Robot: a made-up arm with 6 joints.
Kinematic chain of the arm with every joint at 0, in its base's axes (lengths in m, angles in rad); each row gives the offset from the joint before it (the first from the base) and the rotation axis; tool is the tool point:
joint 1: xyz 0 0 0.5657 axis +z
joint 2: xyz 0.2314 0 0 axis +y
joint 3: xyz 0 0 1.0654 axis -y
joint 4: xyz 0 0 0.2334 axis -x
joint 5: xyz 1.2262 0 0 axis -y
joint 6: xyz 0.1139 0 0 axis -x
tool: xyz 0 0 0
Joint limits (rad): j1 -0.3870..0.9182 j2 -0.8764..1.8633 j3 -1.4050..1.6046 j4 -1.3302..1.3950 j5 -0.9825..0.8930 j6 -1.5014..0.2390
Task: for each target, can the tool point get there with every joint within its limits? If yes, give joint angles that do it. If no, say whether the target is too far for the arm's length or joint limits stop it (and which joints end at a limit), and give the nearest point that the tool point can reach.
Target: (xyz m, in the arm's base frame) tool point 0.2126 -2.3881 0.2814
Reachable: no: joint limits stop it (at a limit: joint 1, joint 4, joint 5) | nearest point 0.9818 -0.5009 0.2814 | short by 2.038 m
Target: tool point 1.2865 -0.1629 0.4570
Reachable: yes | joints -0.1242 0.2898 -0.8777 -0.0987 0.2059 -0.9664
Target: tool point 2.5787 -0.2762 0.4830
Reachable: yes | joints -0.1066 1.3530 0.9547 0.0286 -0.0804 -0.9549
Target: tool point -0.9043 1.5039 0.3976
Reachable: no: joint limits stop it (at a limit: joint 1, joint 3, joint 4, joint 5) | nearest point 0.3231 0.5742 0.3949 | short by 1.540 m
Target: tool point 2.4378 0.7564 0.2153
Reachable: yes | joints 0.3231 1.5252 1.0840 0.7768 -0.7916 -0.7648
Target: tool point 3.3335 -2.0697 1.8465
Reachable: no: too far | nearest point 2.3097 -0.9896 1.3691 | short by 1.563 m
